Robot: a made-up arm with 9 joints. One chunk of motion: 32 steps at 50 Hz.
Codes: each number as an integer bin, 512 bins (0 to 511) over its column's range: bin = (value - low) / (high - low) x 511, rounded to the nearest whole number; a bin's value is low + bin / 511 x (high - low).
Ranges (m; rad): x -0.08..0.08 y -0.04..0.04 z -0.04..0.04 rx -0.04..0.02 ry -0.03..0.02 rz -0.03..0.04
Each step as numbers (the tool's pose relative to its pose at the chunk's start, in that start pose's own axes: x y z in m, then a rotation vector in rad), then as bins.
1 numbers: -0.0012 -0.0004 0.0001 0.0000 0.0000 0.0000
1 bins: 252 253 256 341 307 219
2 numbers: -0.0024 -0.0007 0.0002 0.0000 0.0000 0.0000
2 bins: 248 251 257 341 307 219
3 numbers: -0.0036 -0.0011 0.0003 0.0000 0.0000 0.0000
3 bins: 244 248 257 341 307 219
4 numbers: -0.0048 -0.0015 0.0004 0.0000 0.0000 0.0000
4 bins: 240 246 258 341 307 219
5 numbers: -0.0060 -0.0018 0.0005 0.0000 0.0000 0.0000
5 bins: 236 244 259 341 307 219
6 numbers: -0.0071 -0.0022 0.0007 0.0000 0.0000 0.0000
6 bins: 233 241 260 341 307 219
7 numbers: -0.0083 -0.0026 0.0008 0.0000 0.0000 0.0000
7 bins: 229 239 261 341 307 219
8 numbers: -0.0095 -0.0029 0.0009 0.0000 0.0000 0.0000
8 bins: 225 237 261 341 307 219
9 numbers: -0.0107 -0.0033 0.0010 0.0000 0.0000 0.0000
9 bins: 221 234 262 341 307 219
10 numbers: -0.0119 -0.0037 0.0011 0.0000 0.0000 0.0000
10 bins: 217 232 263 341 307 219
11 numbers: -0.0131 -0.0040 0.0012 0.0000 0.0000 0.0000
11 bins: 214 230 263 341 307 219
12 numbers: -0.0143 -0.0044 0.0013 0.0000 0.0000 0.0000
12 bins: 210 227 264 341 307 219
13 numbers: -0.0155 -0.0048 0.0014 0.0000 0.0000 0.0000
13 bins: 206 225 264 341 307 219
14 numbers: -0.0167 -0.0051 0.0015 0.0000 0.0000 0.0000
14 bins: 202 223 265 341 307 219
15 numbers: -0.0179 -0.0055 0.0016 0.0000 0.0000 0.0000
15 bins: 198 220 266 341 307 219
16 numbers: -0.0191 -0.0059 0.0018 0.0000 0.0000 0.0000
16 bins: 194 218 267 341 307 219
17 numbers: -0.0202 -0.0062 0.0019 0.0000 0.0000 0.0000
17 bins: 191 216 268 341 307 219
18 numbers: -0.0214 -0.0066 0.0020 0.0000 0.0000 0.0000
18 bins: 187 213 268 341 307 219
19 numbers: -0.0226 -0.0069 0.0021 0.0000 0.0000 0.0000
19 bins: 183 211 269 341 307 219
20 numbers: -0.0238 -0.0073 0.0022 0.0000 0.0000 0.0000
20 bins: 179 209 270 341 307 219
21 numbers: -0.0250 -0.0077 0.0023 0.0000 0.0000 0.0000
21 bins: 176 206 270 341 307 219
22 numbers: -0.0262 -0.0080 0.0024 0.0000 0.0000 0.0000
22 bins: 172 204 271 341 307 219
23 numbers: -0.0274 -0.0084 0.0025 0.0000 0.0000 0.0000
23 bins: 168 202 271 341 307 219
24 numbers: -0.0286 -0.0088 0.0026 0.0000 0.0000 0.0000
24 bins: 164 199 272 341 307 219
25 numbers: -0.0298 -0.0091 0.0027 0.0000 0.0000 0.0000
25 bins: 160 197 273 341 307 219
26 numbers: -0.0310 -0.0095 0.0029 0.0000 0.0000 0.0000
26 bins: 156 195 274 341 307 219
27 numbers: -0.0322 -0.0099 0.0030 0.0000 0.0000 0.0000
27 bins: 153 192 275 341 307 219
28 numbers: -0.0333 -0.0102 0.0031 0.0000 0.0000 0.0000
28 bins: 149 190 275 341 307 219
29 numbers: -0.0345 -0.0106 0.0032 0.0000 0.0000 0.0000
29 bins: 145 188 276 341 307 219
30 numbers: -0.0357 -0.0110 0.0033 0.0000 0.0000 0.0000
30 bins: 141 185 277 341 307 219
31 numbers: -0.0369 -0.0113 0.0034 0.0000 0.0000 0.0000
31 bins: 138 183 277 341 307 219
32 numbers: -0.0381 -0.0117 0.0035 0.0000 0.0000 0.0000
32 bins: 134 181 278 341 307 219
